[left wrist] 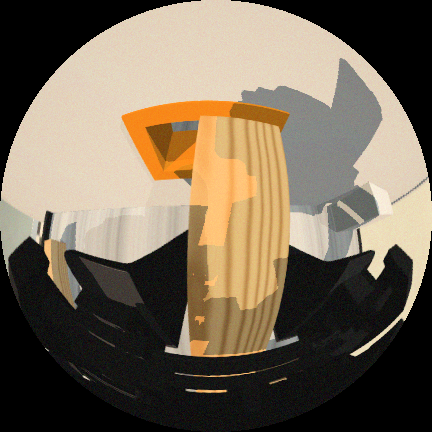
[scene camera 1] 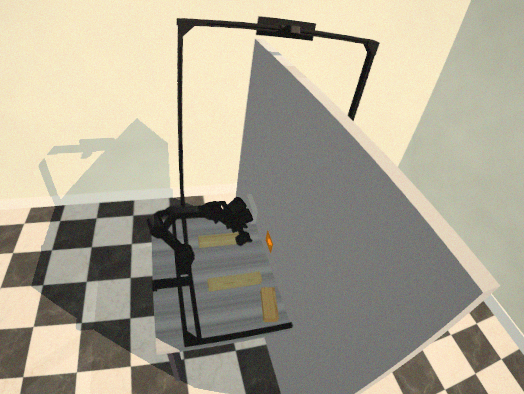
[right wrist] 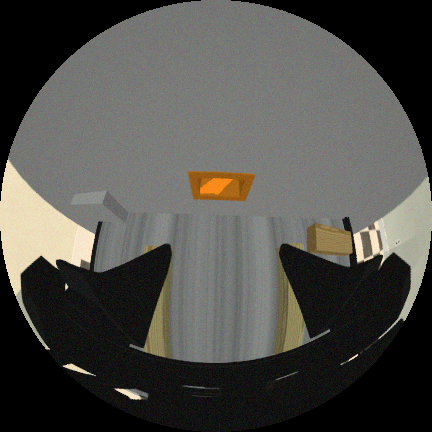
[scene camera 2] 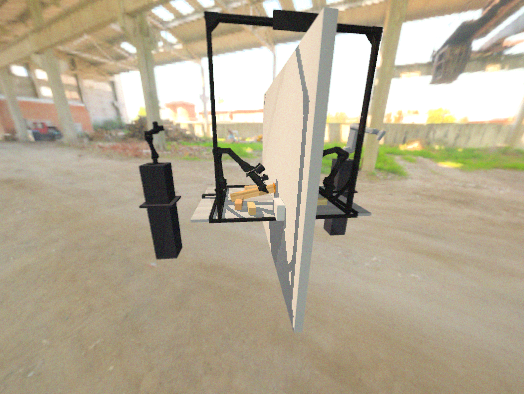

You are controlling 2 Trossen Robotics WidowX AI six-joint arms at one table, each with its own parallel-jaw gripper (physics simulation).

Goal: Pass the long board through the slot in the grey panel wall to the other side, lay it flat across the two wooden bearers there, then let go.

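Places are measured from the left arm's base along level axes (x ahead, y left, z up), in centimetres.
Pixels of known places: left gripper, fingertip midpoint: (left wrist: 224, 232) (scene camera 2: 268, 192); right gripper, fingertip midpoint: (scene camera 1: 249, 234) (right wrist: 227, 250); right arm's base, origin of the base link: (scene camera 1: 183, 269) (scene camera 2: 328, 195).
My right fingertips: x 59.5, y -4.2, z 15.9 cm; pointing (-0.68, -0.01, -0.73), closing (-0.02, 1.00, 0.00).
Observation:
For each thing: its top centre in the pictures, then the offset to it from my right fingertips. "spot": a spot on its surface instead.
- orange-rimmed slot, surface spot: (left wrist: 150, 112) spot: dx -16.5, dy +2.6, dz -4.3 cm
- wooden block, middle of its top: (right wrist: 336, 238) (scene camera 1: 269, 302) dx -3.9, dy +29.5, dz -14.0 cm
The long board (scene camera 2: 240, 195) (left wrist: 240, 200) is on the near side of the panel wall (scene camera 1: 350, 200) (scene camera 2: 287, 125) (left wrist: 75, 125) (right wrist: 215, 100), rising slightly toward it. My left gripper (scene camera 2: 265, 189) (left wrist: 224, 232) is shut on it. In the left wrist view its far end covers the right part of the orange-rimmed slot (left wrist: 150, 112) (right wrist: 220, 175); contact is unclear. No board shows in the slot in the right wrist view. My right gripper (scene camera 1: 244, 239) (right wrist: 227, 250) is open and empty on the other side, above two wooden bearers (scene camera 1: 215, 241) (scene camera 1: 235, 281) (right wrist: 160, 320) (right wrist: 292, 325).
A wooden block (scene camera 1: 270, 304) (right wrist: 330, 240) stands beside the bearers near the wall. A pale block (left wrist: 375, 200) (right wrist: 90, 198) sits at the wall's foot. Two small wooden blocks (scene camera 2: 239, 204) (scene camera 2: 251, 208) lie on the left arm's side. A black frame (scene camera 1: 180, 125) (scene camera 2: 211, 90) spans the table.

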